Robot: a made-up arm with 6 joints. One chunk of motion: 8 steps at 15 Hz.
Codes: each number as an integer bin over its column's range. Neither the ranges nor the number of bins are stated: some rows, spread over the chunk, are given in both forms.
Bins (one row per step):
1: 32 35 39 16 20 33
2: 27 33 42 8 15 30
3: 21 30 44 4 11 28
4: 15 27 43 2 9 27
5: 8 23 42 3 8 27
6: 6 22 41 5 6 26
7: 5 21 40 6 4 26
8: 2 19 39 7 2 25
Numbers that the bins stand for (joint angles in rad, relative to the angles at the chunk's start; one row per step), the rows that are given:
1: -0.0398 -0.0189 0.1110 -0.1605 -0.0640 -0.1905
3: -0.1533 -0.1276 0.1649 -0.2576 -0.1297 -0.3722
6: -0.3081 -0.3016 0.1325 -0.2495 -0.1662 -0.4449
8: -0.3494 -0.3668 0.1110 -0.2333 -0.1954 -0.4813
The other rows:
2: -0.0914 -0.0624 0.1433 -0.2252 -0.1005 -0.2995
4: -0.2152 -0.1929 0.1541 -0.2738 -0.1443 -0.4086
5: -0.2875 -0.2798 0.1433 -0.2657 -0.1516 -0.4086
7: -0.3184 -0.3233 0.1217 -0.2414 -0.1808 -0.4449

